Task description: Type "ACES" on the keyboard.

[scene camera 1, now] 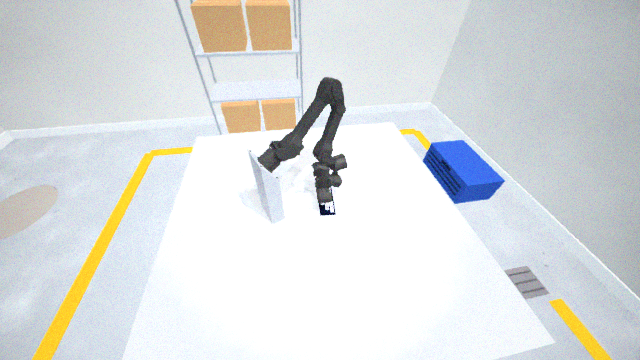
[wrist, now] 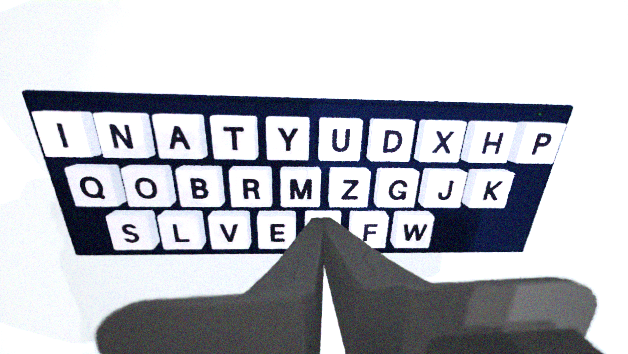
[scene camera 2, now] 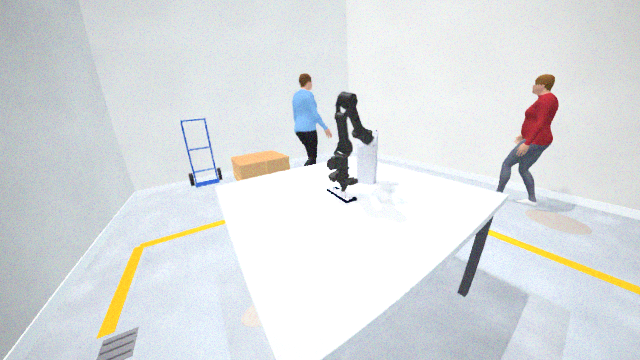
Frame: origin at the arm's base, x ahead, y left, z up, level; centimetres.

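Where they show: gripper, fingertip midpoint: (wrist: 320, 226) (scene camera 2: 343, 192); arm's base, origin of the base link: (scene camera 1: 264, 165) (scene camera 2: 367, 138).
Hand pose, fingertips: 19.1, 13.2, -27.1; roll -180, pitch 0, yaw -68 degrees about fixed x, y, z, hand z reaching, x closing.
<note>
Things, the pixels of their top centre, and the offset from my fingertips, as dx, dy, dz. Level surfaces: height alone.
- dark blue keyboard, middle of its top: (wrist: 312, 189) (scene camera 1: 325, 195) (scene camera 2: 340, 192) +1.7, +1.0, +0.5
- S key, middle of its top: (wrist: 129, 233) -2.6, +7.4, +0.5
- E key, middle of its top: (wrist: 276, 232) -0.6, +1.8, +0.5
- C key, middle of its top: (wrist: 322, 227) +0.0, -0.1, +0.1
- white table, its level: dz -1.2
The dark blue keyboard (scene camera 1: 327, 212) (scene camera 2: 352, 200) (wrist: 485, 230) lies on the table with white keys in three rows. In the wrist view the A key (wrist: 180, 138) is in the top row; the S key (wrist: 130, 233) and E key (wrist: 276, 233) are in the bottom row. My gripper (scene camera 2: 344, 190) (wrist: 320, 226) is shut and empty, pointing down at the keyboard. Its fingertips cover most of the C key (wrist: 322, 214) between E and F, including its letter. Whether they touch or press it cannot be told. In scene camera 1 the arm hides part of the keyboard.
A white upright panel (scene camera 1: 270, 195) (scene camera 2: 367, 162) stands beside the arm on the white table (scene camera 1: 320, 290) (scene camera 2: 320, 260). A blue box (scene camera 1: 465, 170) is on the floor. Two people (scene camera 2: 305, 110) (scene camera 2: 540, 120), a hand truck (scene camera 2: 200, 148) and cardboard boxes (scene camera 2: 260, 165) are beyond the table.
</note>
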